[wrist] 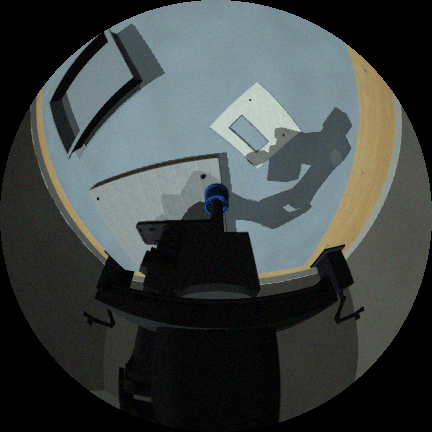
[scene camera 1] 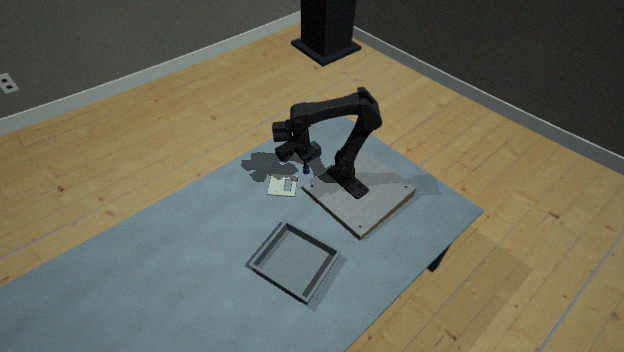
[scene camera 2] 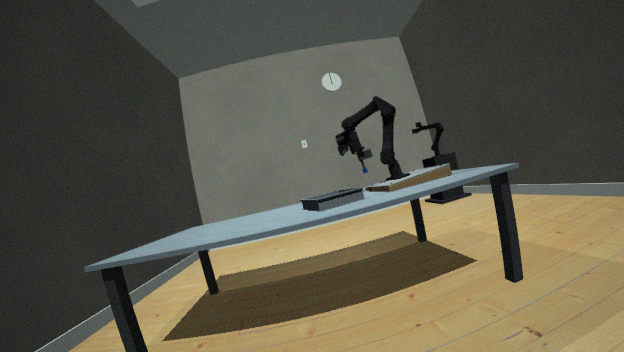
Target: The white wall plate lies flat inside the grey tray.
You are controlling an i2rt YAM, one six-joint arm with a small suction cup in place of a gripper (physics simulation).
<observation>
suction cup: holds nothing
a white wall plate (wrist: 263, 111): on the table
a grey tray (scene camera 1: 293, 259): on the table
</observation>
